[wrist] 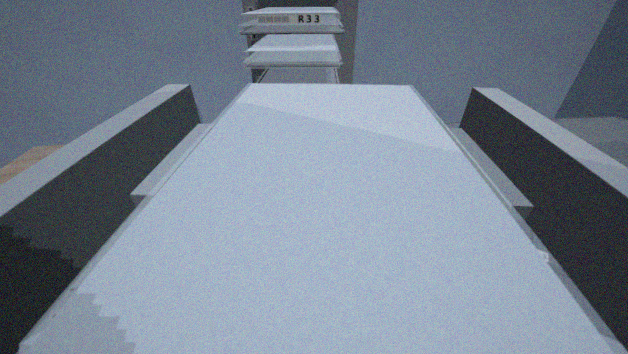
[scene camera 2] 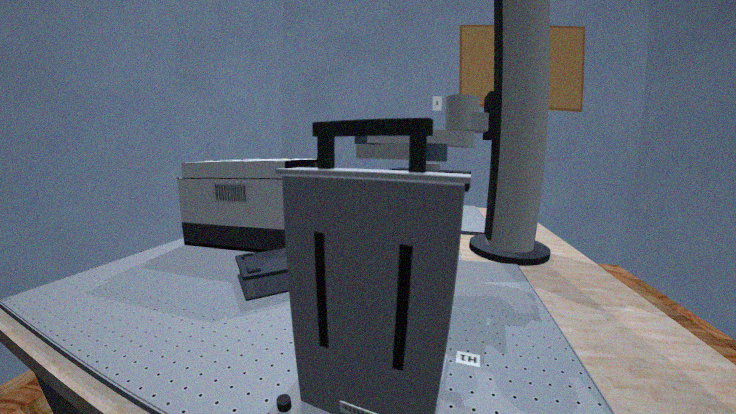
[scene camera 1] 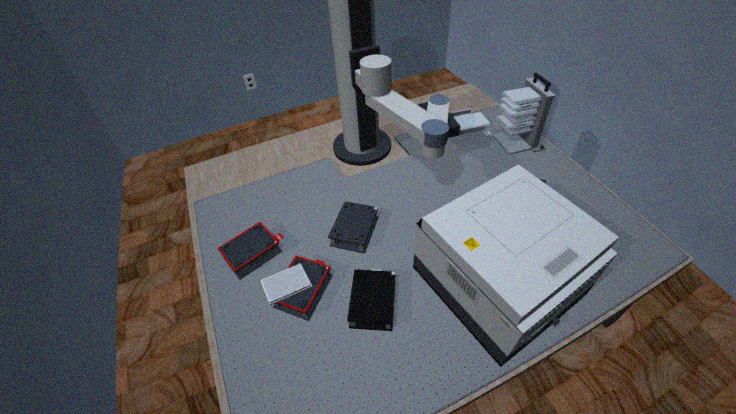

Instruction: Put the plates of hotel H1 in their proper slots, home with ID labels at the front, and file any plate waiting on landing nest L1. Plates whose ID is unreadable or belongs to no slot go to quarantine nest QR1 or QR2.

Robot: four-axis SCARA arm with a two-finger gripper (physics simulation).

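Places are measured from the arm's base along level axes (x right, y ahead, z up), in metres.
Pixels of known places: gripper, fingertip midpoint: point(wrist: 327, 110) point(scene camera 1: 476, 118); arm's base, origin of the base link: point(scene camera 2: 508, 250) point(scene camera 1: 362, 147).
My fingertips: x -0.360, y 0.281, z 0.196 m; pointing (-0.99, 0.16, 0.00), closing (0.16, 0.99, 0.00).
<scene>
For each thing: its top centre in the pictures, then the offset to it from my fingertips. Level surfaces: height alone.
- second red-rimmed nest, middle of its top: point(scene camera 1: 247, 244) dx +0.918, dy +0.087, dz -0.127 m
- perforated board, its level: dz -0.183 m
- large white instrument, middle of its top: point(scene camera 1: 520, 227) point(scene camera 2: 261, 159) dx +0.262, dy +0.523, dz +0.069 m
My gripper point(wrist: 327, 110) is shut on a white plate point(wrist: 320, 215) point(scene camera 1: 471, 121), held level in front of hotel H1 point(scene camera 1: 542, 115) point(scene camera 2: 373, 288). In the wrist view the held plate lies between both fingers, and its ID label does not show. The hotel holds several white plates at different heights; one plate point(wrist: 280, 19) shows the label R33, and a plate point(wrist: 300, 44) below it shows no readable label. In scene camera 2 the hotel's back panel hides its plates and the held plate. Another white plate point(scene camera 1: 285, 282) lies askew on a red-rimmed nest point(scene camera 1: 318, 288).
A second red-rimmed nest point(scene camera 1: 249, 247) and two dark nests point(scene camera 1: 354, 225) point(scene camera 1: 372, 299) stand on the perforated board point(scene camera 1: 288, 360). A large white instrument point(scene camera 1: 514, 221) point(scene camera 2: 231, 203) stands on the right in scene camera 1. The arm's column point(scene camera 1: 355, 77) point(scene camera 2: 522, 128) rises at the board's back edge.
</scene>
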